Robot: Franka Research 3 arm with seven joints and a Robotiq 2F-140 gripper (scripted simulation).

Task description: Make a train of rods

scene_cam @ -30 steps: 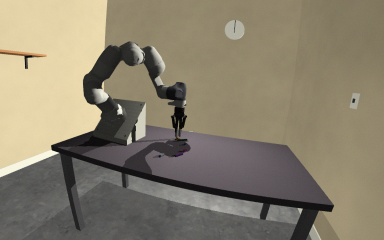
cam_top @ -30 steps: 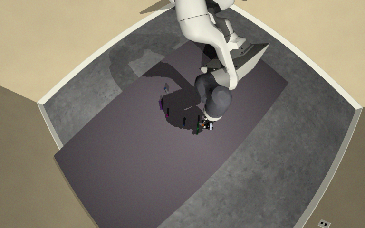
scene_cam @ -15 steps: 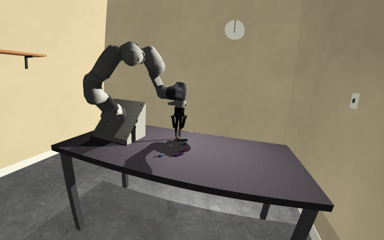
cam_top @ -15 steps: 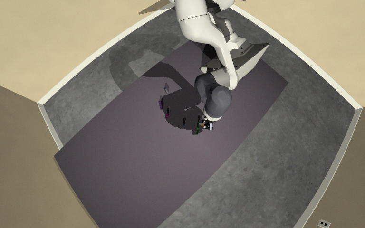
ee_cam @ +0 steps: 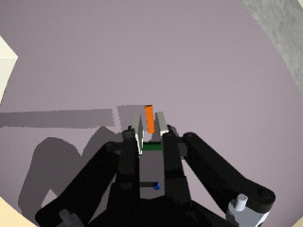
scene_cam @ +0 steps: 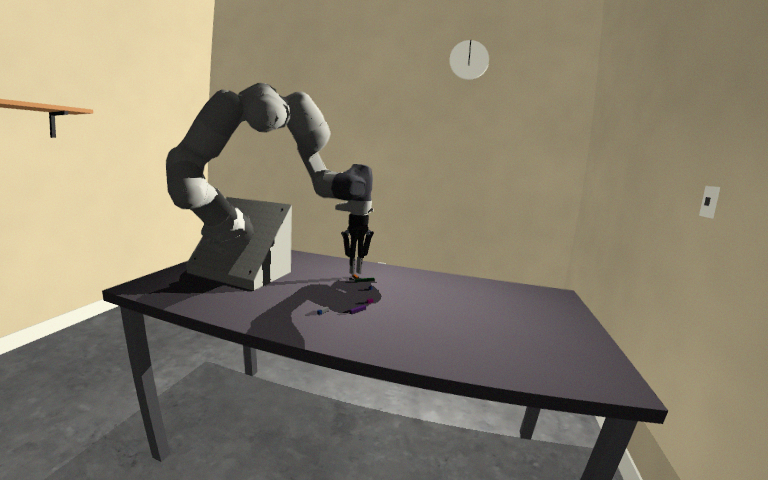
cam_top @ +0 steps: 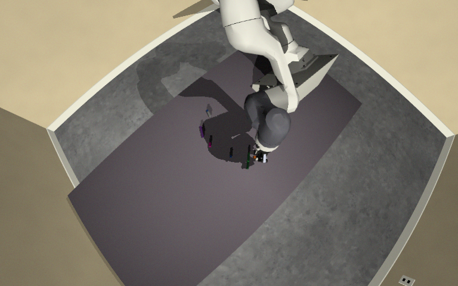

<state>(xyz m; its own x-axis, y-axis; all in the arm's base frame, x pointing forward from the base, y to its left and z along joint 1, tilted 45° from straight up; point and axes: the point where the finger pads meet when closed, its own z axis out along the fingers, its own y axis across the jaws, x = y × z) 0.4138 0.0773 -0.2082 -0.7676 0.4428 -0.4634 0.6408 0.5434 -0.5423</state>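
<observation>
My gripper is now 50 mm above the orange rod. The rest, counted from my hand: purple rod: 130 mm ahead, 280 mm to the right, 50 mm below; then green rod: 50 mm ahead, 20 mm to the right, 50 mm below; then magenta rod: 140 mm ahead, 200 mm to the right, 50 mm below.
</observation>
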